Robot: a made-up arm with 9 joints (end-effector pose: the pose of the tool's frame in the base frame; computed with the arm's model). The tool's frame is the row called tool. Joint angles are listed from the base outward.
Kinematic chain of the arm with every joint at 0, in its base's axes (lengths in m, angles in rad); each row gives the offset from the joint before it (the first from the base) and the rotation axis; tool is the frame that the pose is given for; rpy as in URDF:
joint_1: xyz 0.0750 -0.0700 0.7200 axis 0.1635 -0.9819 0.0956
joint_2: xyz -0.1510 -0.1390 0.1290 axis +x
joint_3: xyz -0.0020 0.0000 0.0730 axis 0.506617 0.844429 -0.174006
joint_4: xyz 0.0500 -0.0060 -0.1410 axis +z
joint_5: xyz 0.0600 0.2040 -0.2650 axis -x
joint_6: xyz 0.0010 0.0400 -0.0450 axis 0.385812 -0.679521 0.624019
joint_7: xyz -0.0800 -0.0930 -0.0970 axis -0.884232 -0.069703 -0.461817
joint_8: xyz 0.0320 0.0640 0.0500 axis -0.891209 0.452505 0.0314
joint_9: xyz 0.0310 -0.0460 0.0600 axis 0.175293 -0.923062 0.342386
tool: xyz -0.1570 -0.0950 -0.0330 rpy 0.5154 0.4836 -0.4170
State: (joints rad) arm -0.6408 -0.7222 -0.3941 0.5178 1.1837 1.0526 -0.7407 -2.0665 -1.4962
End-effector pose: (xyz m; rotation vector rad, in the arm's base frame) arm 0.2119 -0.5353 0.5387 0.8414 -2.9117 0.1312
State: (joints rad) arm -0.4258 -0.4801 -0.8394 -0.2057 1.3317 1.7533 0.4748 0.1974 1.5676
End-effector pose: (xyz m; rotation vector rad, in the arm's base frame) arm 0.4630 -0.1958 0.5960 -0.4550 0.3929 2.4234
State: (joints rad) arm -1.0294 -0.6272 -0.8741 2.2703 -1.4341 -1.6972 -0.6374 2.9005 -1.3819
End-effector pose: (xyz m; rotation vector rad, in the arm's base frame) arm 0.2003 -0.5335 1.1148 0.3116 1.8736 -2.0115
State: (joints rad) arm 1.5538 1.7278 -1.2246 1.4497 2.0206 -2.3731 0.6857 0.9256 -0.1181
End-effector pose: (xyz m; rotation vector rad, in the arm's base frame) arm -0.0462 -0.0750 0.9889 -2.0283 -2.0124 1.0790
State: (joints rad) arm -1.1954 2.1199 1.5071 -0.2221 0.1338 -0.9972 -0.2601 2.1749 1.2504
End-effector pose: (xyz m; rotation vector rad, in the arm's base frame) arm 0.3959 -0.2005 1.2131 -1.9106 -0.9547 -2.0652
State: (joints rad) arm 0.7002 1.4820 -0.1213 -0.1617 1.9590 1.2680 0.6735 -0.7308 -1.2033
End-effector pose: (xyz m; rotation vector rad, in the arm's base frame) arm -0.0954 -0.0817 0.8183 0.5946 -0.0787 -0.1036
